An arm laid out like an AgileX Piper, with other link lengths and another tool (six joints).
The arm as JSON. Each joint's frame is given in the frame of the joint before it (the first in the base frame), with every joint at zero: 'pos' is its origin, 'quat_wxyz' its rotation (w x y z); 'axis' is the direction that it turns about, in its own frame. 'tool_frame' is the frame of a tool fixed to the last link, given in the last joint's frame.
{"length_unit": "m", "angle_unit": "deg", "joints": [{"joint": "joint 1", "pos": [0.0, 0.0, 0.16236], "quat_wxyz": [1.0, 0.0, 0.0, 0.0], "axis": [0.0, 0.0, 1.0]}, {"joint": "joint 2", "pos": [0.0, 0.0, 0.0], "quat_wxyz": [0.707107, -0.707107, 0.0, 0.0], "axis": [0.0, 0.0, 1.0]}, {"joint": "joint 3", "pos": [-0.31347, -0.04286, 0.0], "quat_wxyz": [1.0, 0.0, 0.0, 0.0], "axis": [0.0, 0.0, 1.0]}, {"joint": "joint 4", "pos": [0.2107, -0.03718, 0.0], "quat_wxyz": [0.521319, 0.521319, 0.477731, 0.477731], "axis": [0.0, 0.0, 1.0]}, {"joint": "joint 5", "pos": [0.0, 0.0, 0.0], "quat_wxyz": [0.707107, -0.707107, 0.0, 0.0], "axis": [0.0, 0.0, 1.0]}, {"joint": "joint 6", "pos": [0.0, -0.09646, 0.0], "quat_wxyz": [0.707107, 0.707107, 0.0, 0.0], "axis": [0.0, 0.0, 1.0]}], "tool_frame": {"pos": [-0.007, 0.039, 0.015], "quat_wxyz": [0.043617, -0.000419, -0.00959, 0.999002]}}
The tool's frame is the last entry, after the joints.
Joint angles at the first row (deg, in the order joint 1, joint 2, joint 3, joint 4, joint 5, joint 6):
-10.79 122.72 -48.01 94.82 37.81 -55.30
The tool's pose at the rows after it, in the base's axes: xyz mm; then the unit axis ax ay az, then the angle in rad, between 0 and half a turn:
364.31 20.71 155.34 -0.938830 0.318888 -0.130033 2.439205
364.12 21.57 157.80 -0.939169 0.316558 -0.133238 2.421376
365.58 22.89 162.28 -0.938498 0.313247 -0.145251 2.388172
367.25 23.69 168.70 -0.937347 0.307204 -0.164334 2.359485
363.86 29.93 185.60 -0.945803 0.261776 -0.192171 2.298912
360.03 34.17 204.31 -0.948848 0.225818 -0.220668 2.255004
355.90 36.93 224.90 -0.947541 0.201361 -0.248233 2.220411
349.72 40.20 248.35 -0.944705 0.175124 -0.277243 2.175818
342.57 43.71 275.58 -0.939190 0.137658 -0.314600 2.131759
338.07 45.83 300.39 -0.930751 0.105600 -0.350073 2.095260
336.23 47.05 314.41 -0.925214 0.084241 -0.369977 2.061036
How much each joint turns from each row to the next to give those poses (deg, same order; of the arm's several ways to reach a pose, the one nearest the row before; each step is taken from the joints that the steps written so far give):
0.00 0.08 0.06 0.05 0.33 -0.80
-0.06 -0.13 0.11 0.58 1.02 -0.70
0.00 -0.03 -0.01 2.09 1.81 -2.07
0.00 -0.36 0.00 2.42 1.57 -2.62
0.00 -1.54 0.00 0.02 4.10 -3.85
0.00 -2.22 0.00 -0.12 2.97 -2.31
0.00 -2.79 0.00 -0.04 2.15 -0.76
0.00 -3.17 0.01 -0.07 2.76 -0.37
0.00 -3.50 -0.65 -0.22 3.02 -0.60
0.00 -2.79 -1.46 0.00 2.50 0.00
0.00 -1.05 -1.28 0.13 2.30 0.00

